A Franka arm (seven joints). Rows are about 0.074 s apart.
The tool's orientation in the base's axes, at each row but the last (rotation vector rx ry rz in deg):
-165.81, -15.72, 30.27
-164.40, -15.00, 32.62
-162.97, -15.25, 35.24
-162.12, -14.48, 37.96
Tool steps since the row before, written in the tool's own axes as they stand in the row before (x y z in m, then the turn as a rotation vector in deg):
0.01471, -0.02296, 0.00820, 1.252, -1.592, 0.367
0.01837, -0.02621, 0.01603, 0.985, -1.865, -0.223
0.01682, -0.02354, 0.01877, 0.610, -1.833, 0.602
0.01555, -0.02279, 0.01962, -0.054, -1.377, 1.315
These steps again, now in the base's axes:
0.00716, 0.02653, -0.00745, 0.783, 1.859, -0.408
0.00693, 0.03178, -0.01496, 0.736, 1.969, 0.284
0.00406, 0.02957, -0.01728, 0.054, 1.999, -0.312
0.00219, 0.02872, -0.01779, -0.804, 1.543, -0.775

